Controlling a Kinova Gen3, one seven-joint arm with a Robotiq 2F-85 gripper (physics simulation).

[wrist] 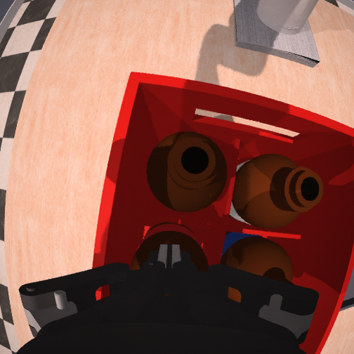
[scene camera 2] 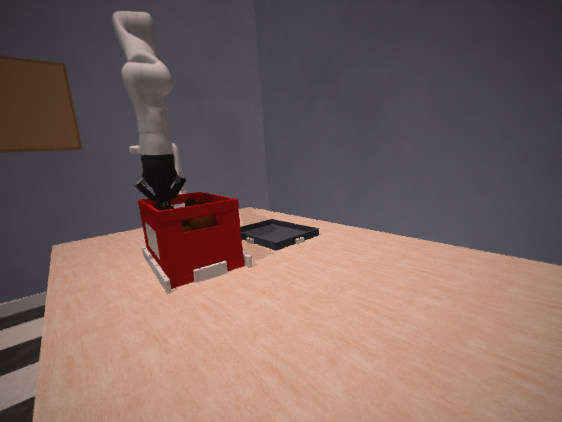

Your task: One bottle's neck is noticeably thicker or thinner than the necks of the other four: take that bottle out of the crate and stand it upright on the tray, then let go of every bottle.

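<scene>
The red crate (scene camera 2: 215, 250) (wrist: 126, 112) holds brown bottles. In the wrist view, one upright bottle (wrist: 165, 175) is at the upper left, its mouth showing. Another bottle (wrist: 260, 192) is at the upper right, its neck pointing right. A third bottle (wrist: 145, 254) is under my fingers, its neck hidden. A fourth bottle (wrist: 255, 255) at the lower right is partly covered by my gripper. A fifth bottle cannot be made out. My gripper (scene camera 2: 164, 205) (wrist: 169, 256) is shut, its fingertips together with no bottle between them, at rim height over the crate's near-left part. The dark tray (scene camera 2: 275, 232) has no bottle on it.
White brackets (scene camera 2: 210, 271) stand around the crate's foot on the wooden table (scene camera 2: 325, 325). The crate walls rise around the bottles, with red dividers between them. A grey square plate (wrist: 255, 42) carrying a pale cylinder (wrist: 287, 15) lies beyond the crate in the wrist view.
</scene>
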